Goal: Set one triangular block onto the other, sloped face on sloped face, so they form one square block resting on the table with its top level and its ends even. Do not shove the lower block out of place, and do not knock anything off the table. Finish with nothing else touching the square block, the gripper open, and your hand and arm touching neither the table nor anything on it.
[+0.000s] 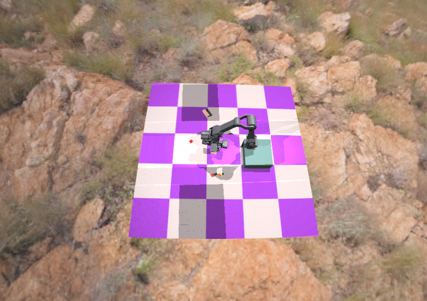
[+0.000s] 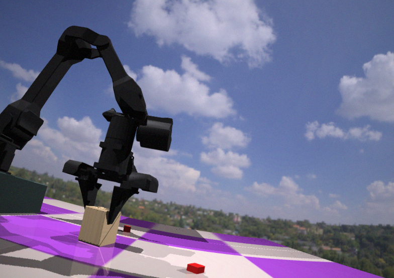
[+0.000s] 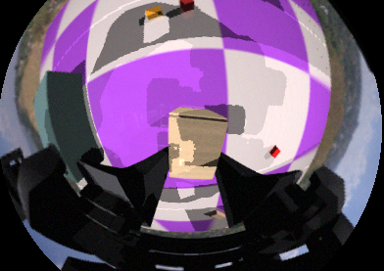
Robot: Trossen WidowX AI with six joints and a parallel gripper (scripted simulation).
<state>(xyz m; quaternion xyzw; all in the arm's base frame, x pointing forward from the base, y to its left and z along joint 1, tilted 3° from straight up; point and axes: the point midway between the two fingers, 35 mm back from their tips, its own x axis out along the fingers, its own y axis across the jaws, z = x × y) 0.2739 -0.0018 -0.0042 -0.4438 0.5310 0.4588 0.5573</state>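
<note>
The square block is 10 mm to the right of my gripper tip and 10 mm above it. The rest, counted from my gripper tip: red cube 210 mm to the left, 30 mm below, 10 mm ahead; then yellow piece 210 mm to the left, 40 mm below, 40 mm behind; then tan piece 320 mm to the right, 70 mm ahead, 30 mm below.
</note>
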